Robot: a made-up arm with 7 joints.
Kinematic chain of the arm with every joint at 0, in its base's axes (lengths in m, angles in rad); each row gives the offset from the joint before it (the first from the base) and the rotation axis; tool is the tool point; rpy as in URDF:
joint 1: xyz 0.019 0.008 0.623 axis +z
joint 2: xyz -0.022 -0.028 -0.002 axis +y
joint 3: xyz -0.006 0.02 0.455 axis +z
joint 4: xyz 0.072 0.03 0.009 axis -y
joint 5: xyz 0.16 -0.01 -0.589 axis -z
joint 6: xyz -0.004 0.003 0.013 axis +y
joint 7: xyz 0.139 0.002 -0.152 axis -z
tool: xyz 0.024 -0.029 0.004 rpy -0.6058 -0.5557 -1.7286
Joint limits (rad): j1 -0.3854..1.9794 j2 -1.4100..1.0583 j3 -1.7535..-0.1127 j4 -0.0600..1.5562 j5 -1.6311..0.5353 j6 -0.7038..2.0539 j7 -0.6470..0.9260
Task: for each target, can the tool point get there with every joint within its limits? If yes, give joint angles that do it. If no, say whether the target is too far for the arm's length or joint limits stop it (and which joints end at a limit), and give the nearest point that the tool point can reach.
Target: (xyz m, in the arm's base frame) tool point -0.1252 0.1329 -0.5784
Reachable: no: joint limits stop it (at a limit: joint 1, joint 2, joint 3, joint 7) | nearest point -0.0756 0.2581 -0.0181 | short by 0.576 m
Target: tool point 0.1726 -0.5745 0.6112
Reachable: yes | joints 0.2607 0.6939 -1.5417 0.8919 0.0885 1.8195 0.0910
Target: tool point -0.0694 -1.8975 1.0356
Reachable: no: too far | nearest point -0.0328 -1.1089 0.8611 | short by 0.808 m
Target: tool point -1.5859 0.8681 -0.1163
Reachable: no: too far | nearest point -0.4663 0.8061 0.2855 | short by 1.191 m
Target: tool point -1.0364 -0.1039 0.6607
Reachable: no: joint limits stop it (at a limit: joint 1, joint 3, joint 4, joint 6, joint 7) | nearest point -1.0147 -0.2545 0.6574 | short by 0.152 m
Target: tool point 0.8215 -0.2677 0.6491
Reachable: yes | joints 1.0183 0.8119 -1.5357 0.9546 -1.3339 0.4459 -0.3116
